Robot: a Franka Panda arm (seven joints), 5 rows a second.
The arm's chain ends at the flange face. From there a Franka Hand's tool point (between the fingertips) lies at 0.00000 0.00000 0.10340 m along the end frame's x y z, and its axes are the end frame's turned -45 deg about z.
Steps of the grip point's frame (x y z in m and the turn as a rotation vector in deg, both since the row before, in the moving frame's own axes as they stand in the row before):
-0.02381 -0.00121 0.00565 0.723 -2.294 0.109
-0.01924 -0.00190 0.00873 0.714 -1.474 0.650
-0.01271 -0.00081 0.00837 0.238 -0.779 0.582
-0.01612 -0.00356 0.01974 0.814 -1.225 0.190
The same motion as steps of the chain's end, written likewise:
-0.01384 0.01398 0.00574 -1.111 -2.133 0.109
-0.01215 0.01131 0.00877 -0.537 -1.547 0.650
-0.00826 0.00773 0.00838 -0.383 -0.719 0.582
-0.01131 0.00836 0.01977 -0.291 -1.442 0.190

